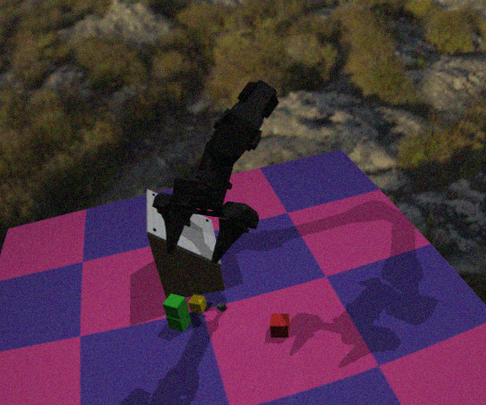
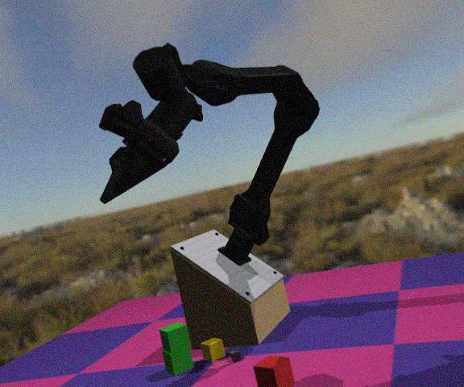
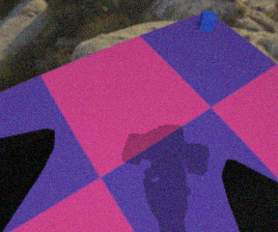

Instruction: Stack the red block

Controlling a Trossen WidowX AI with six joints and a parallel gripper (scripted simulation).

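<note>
The red block is 11 cm behind my gripper tip, 15 cm to the left of it and 32 cm below it. Round my gripper tip: dark block (22 cm behind, 2 cm to the left, 33 cm below); then yellow block (24 cm behind, 4 cm to the right, 32 cm below).
</note>
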